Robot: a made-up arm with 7 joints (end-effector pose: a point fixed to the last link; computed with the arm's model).
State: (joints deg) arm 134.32 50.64 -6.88 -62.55 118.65 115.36 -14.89
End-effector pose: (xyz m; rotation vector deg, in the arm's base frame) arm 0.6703 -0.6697 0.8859 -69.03 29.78 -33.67
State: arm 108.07 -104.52 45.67 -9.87 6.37 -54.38 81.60
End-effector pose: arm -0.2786 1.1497 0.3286 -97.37 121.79 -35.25
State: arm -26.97 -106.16 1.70 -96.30 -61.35 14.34 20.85
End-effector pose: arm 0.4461 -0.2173 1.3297 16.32 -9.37 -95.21
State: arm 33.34 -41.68 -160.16 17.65 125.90 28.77 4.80
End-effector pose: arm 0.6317 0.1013 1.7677 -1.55 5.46 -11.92
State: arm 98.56 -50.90 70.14 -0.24 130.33 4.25 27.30
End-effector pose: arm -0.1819 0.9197 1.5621 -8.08 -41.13 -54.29
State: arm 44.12 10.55 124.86 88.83 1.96 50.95 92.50
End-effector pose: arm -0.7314 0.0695 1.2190 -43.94 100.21 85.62
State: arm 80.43 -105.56 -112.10 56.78 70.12 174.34 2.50
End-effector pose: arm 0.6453 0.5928 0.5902 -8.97 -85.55 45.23
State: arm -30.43 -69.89 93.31 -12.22 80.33 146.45 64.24
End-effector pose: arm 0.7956 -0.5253 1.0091 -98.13 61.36 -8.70
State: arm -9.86 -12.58 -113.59 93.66 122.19 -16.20 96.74
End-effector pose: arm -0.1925 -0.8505 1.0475 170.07 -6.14 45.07
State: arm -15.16 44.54 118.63 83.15 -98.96 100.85 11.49
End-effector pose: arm -0.6628 0.5476 0.7730 -86.34 -106.03 64.97
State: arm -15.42 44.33 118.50 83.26 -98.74 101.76 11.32
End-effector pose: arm -0.6575 0.5496 0.7773 -86.36 -105.86 65.86
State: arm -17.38 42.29 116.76 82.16 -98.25 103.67 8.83
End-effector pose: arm -0.6250 0.5784 0.8264 -85.52 -105.79 63.85
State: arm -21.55 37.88 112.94 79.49 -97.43 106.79 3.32
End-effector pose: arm -0.5457 0.6310 0.9313 -84.08 -105.85 57.36
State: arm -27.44 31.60 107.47 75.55 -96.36 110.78 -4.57
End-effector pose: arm -0.4108 0.6757 1.0738 -83.33 -105.77 46.10
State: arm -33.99 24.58 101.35 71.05 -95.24 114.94 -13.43
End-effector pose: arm -0.2407 0.6778 1.2184 -84.54 -105.01 31.59
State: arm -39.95 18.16 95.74 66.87 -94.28 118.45 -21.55
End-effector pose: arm -0.0806 0.6336 1.3326 -87.61 -103.24 17.02
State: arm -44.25 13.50 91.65 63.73 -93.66 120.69 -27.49
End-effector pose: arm 0.0308 0.5751 1.4036 -91.08 -101.06 5.72
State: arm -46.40 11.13 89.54 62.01 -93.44 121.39 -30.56
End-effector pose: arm 0.0837 0.5380 1.4364 -93.40 -99.37 -0.57
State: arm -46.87 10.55 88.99 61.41 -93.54 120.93 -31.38
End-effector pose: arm 0.0953 0.5292 1.4455 -94.31 -98.50 -2.83
